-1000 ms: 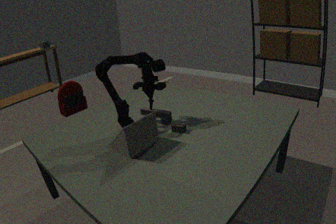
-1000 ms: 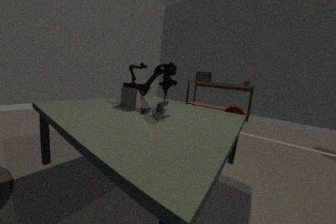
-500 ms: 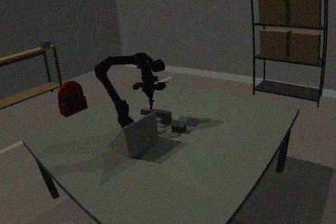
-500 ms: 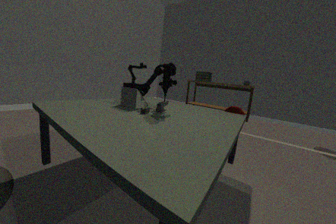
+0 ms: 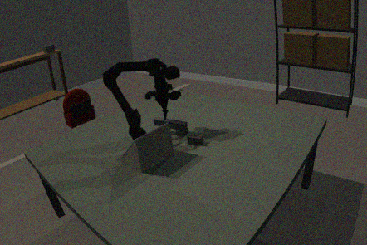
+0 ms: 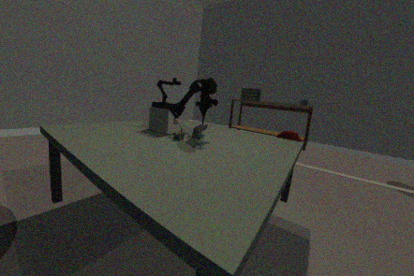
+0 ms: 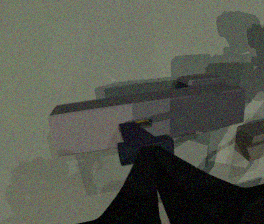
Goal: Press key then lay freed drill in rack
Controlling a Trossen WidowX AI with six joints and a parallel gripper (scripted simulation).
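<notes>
Right now my gripper tip is 3 cm above the key. The rest, counted from my gripper tip: grey fixture block (3 cm to the right, 8 cm below); rack (4 cm behind, 20 cm to the right, 11 cm below); drill (5 cm to the right, 8 cm below).
</notes>
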